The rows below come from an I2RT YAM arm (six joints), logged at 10 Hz.
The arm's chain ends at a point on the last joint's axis. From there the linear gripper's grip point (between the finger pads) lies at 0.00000 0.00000 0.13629 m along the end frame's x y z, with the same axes.
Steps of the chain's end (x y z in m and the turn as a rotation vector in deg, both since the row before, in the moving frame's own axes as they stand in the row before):
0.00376, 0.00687, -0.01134, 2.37, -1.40, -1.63
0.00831, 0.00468, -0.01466, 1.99, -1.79, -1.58
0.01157, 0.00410, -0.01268, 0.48, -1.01, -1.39
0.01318, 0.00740, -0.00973, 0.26, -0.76, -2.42
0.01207, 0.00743, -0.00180, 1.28, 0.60, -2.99
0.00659, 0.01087, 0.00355, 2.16, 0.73, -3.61
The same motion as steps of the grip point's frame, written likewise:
0.00035, 0.00128, -0.01150, 2.37, -1.40, -1.63
0.00399, 0.00001, -0.01481, 1.99, -1.79, -1.58
0.00915, 0.00299, -0.01271, 0.48, -1.01, -1.39
0.01136, 0.00682, -0.00974, 0.26, -0.76, -2.42
0.01342, 0.00435, -0.00184, 1.28, 0.60, -2.99
0.00816, 0.00568, 0.00344, 2.16, 0.73, -3.61

